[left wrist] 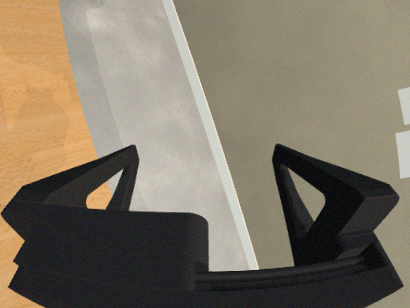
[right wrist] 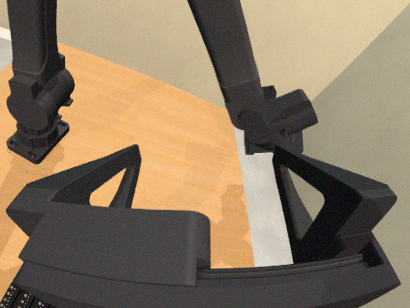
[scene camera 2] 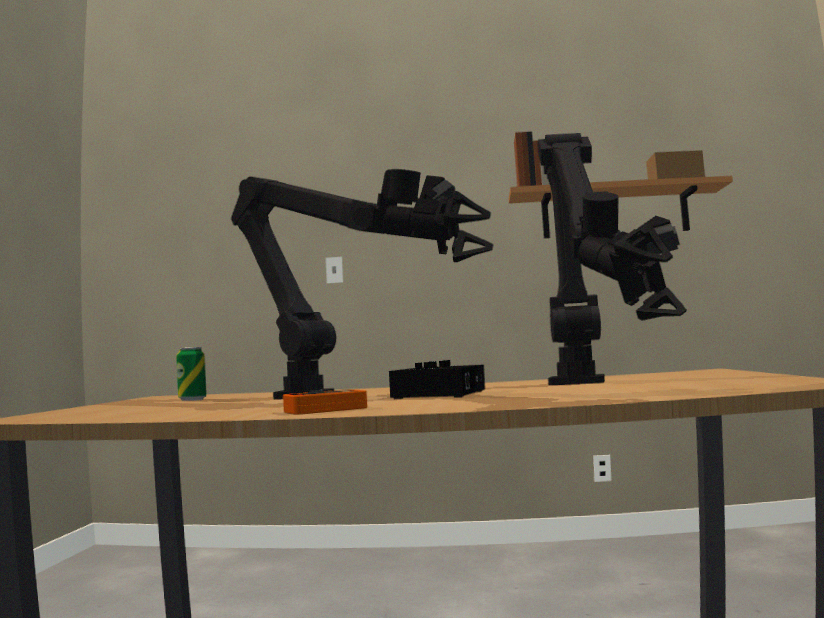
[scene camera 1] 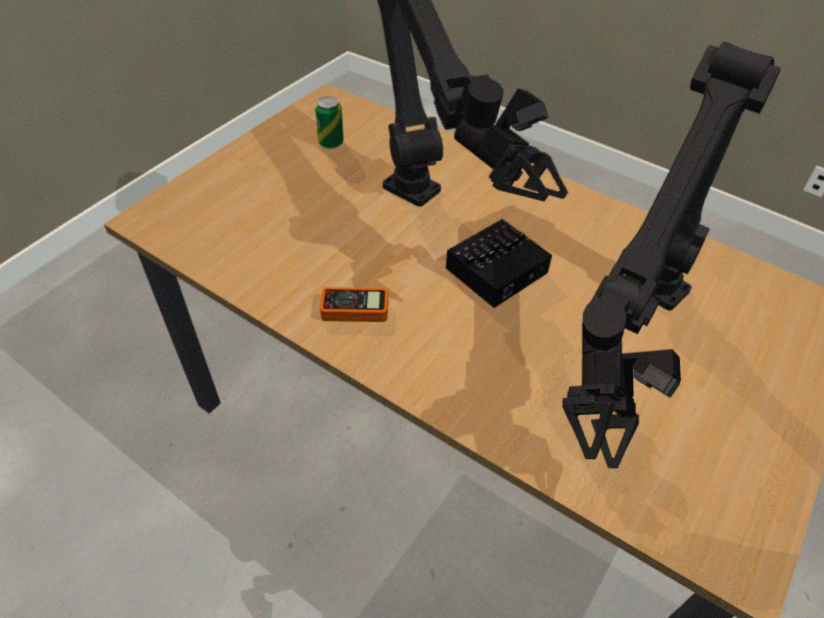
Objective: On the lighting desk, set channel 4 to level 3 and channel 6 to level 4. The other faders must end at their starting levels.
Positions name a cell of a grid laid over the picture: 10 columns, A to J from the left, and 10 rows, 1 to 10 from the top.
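Observation:
You can see the left gripper (scene camera 2: I5), and that same gripper is also there in the left wrist view (left wrist: F5) and in scene camera 1 (scene camera 1: H8). As for the right gripper (scene camera 1: G4), it's visible in the right wrist view (right wrist: F5) and in scene camera 2 (scene camera 2: F4) as well.

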